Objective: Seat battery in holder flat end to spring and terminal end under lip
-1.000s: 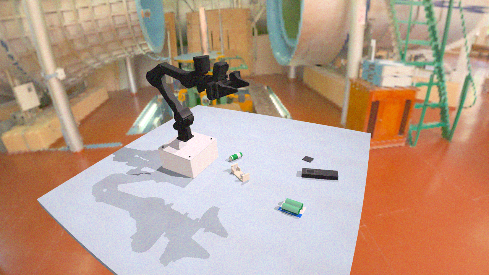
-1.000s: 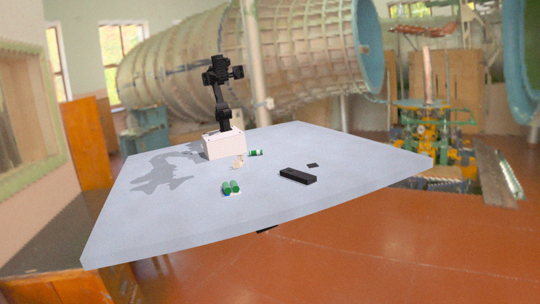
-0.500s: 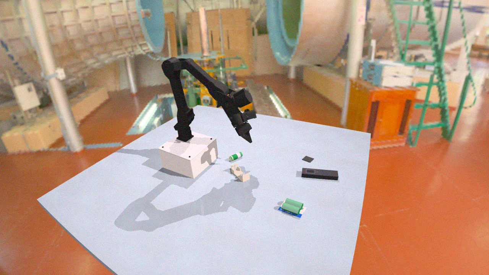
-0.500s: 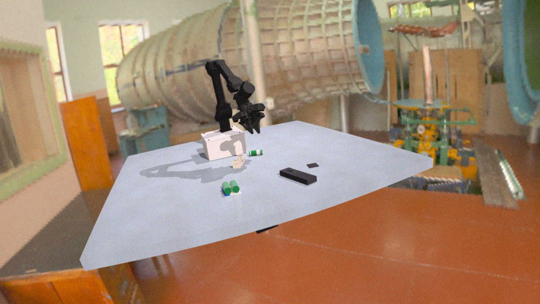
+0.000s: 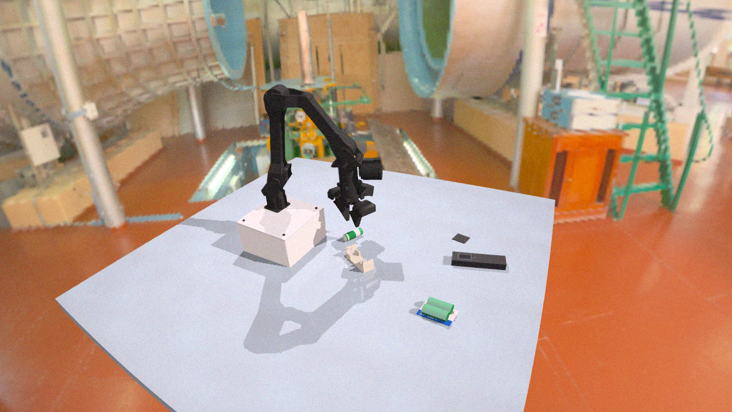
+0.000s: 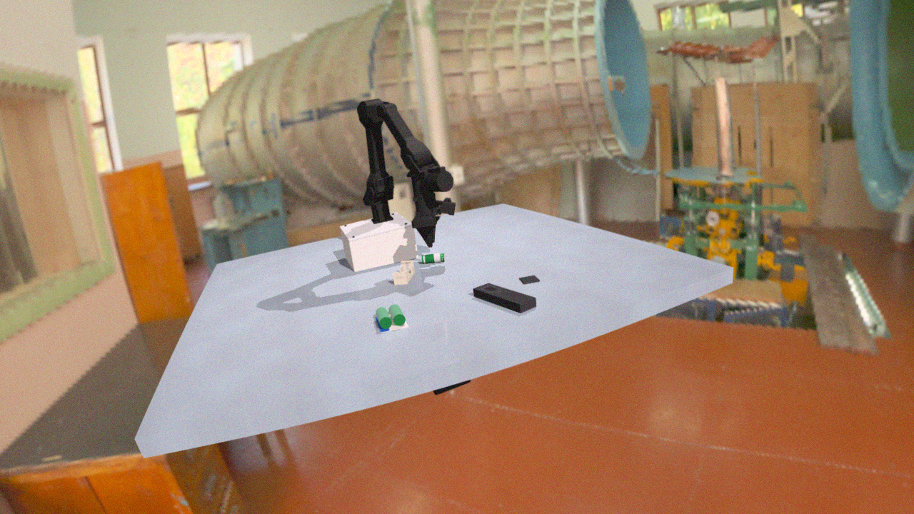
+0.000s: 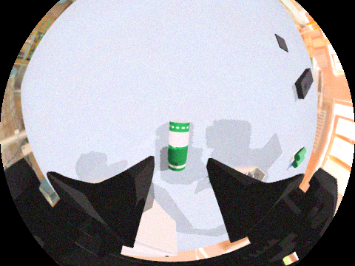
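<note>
Right now the battery is 40 mm below my gripper tip. Round my gripper tip: long black block: 410 mm ahead, 40 mm to the left, 40 mm below; then small black square: 320 mm ahead, 150 mm to the left, 50 mm below.
</note>
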